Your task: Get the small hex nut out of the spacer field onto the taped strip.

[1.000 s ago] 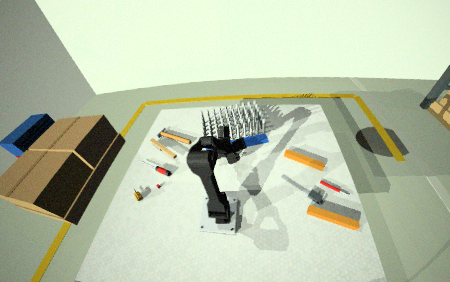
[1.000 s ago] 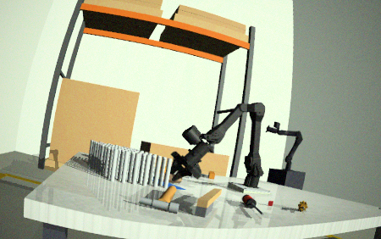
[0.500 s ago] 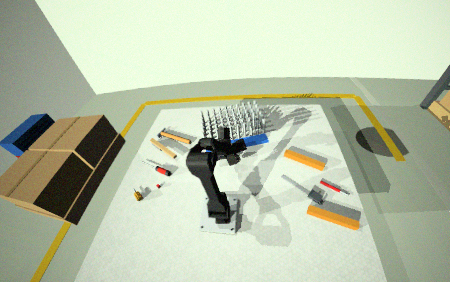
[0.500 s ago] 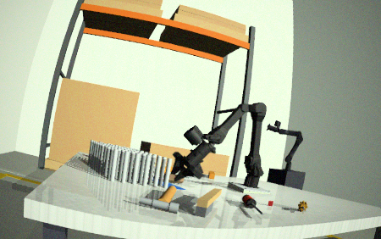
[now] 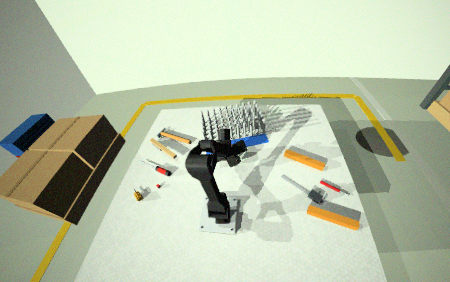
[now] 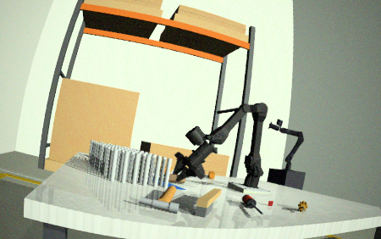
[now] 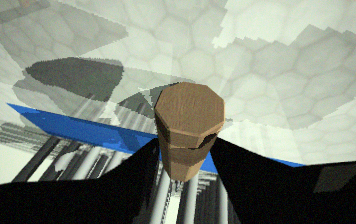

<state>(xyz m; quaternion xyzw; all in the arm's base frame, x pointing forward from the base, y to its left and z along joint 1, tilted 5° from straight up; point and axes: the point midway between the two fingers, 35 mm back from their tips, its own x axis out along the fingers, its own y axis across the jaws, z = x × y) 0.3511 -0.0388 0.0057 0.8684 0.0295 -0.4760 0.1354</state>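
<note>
My gripper tip is 8 cm short of the blue taped strip, 3 cm to the left of it and 2 cm above it. From my gripper tip the other things lie so: tiny red piece: 20 cm behind, 41 cm to the left, 1 cm below; then red screwdriver: 28 cm behind, 52 cm to the right, 1 cm below; then tool with thin metal rod: 10 cm ahead, 2 cm to the left.
</note>
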